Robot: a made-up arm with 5 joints. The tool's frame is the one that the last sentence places.
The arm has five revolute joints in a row. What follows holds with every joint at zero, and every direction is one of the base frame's. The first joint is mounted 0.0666 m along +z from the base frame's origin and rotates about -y. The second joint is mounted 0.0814 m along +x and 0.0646 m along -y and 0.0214 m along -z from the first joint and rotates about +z. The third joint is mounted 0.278 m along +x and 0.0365 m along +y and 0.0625 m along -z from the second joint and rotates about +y. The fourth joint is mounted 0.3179 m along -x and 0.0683 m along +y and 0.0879 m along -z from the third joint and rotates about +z. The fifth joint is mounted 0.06 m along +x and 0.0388 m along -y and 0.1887 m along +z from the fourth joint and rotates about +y. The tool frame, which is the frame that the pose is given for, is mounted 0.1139 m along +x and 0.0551 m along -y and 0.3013 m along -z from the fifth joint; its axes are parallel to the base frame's.
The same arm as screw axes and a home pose.
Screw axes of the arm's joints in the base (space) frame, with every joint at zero. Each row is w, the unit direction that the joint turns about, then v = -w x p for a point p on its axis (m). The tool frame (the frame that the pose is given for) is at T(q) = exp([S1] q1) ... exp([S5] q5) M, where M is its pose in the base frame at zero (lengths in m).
S1 = (0, -1, 0, 0.0666, 0, 0)
S2 = (0, 0, 1, -0.0646, -0.0814, 0)
S3 = (0, 1, 0, 0.0173, 0, 0.3594)
S4 = (0, 0, 1, 0.0402, -0.0415, 0)
S5 = (0, 1, 0, -0.0835, 0, 0.1015)
M =
1 0 0 0.2154
0 1 0 -0.0537
0 0 1 -0.2178
0 0 0 1

